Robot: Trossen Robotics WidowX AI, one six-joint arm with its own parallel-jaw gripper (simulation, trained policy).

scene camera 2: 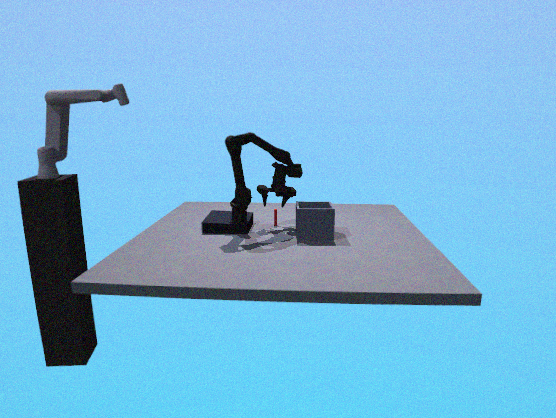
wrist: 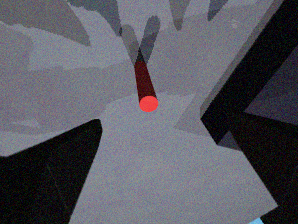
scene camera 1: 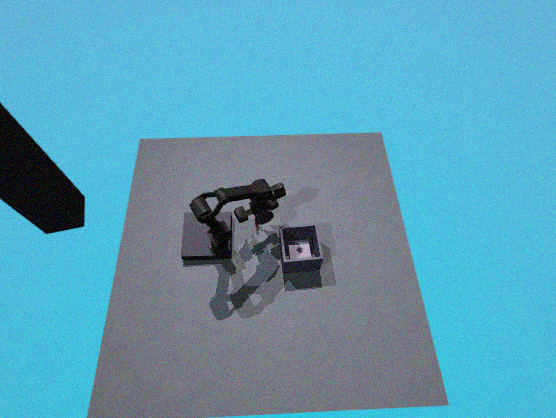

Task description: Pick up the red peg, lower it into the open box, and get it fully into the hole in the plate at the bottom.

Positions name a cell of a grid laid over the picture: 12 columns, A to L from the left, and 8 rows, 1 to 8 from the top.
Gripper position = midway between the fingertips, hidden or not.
In view: my gripper (wrist: G5), a red peg (wrist: F4) and a dark box (scene camera 1: G5).
The wrist view does not show the dark box: it is out of frame.
